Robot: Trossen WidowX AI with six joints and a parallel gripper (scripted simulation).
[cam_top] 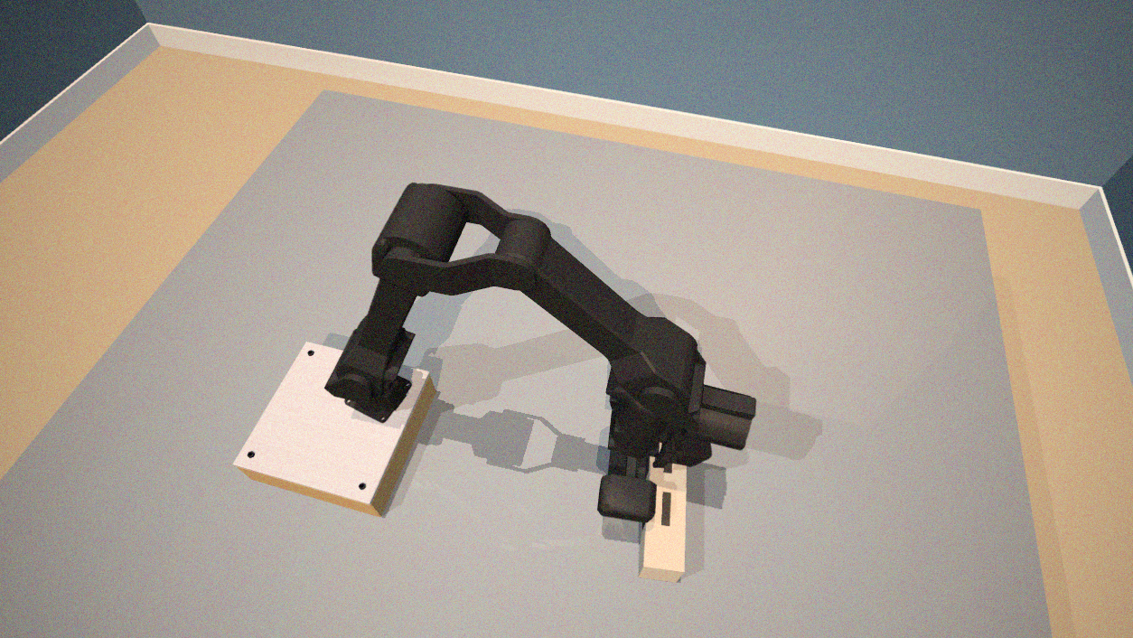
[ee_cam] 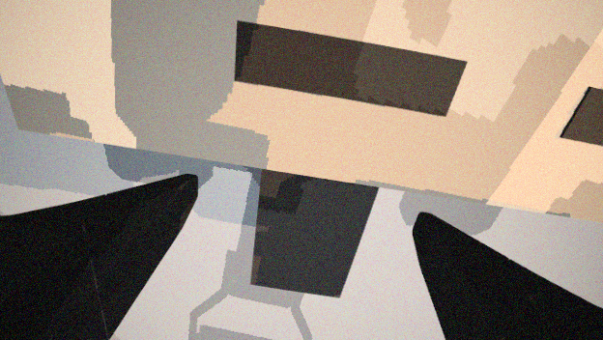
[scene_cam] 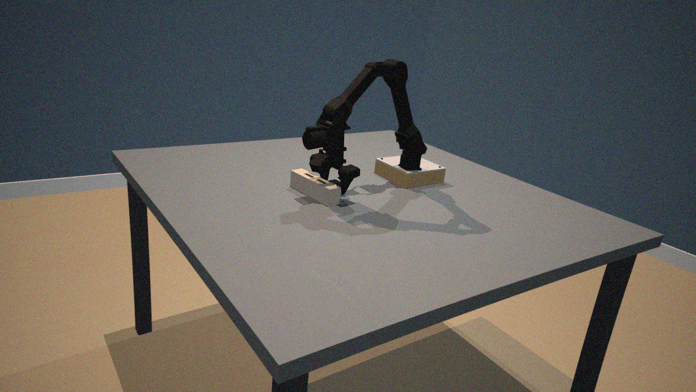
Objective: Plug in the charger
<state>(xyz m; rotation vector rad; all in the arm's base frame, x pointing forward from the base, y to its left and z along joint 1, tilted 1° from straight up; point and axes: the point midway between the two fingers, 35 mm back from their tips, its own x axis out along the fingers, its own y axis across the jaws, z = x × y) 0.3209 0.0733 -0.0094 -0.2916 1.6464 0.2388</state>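
The black two-prong charger lies 20 mm ahead of my gripper tip, 10 mm to the left of it and 10 mm above it.
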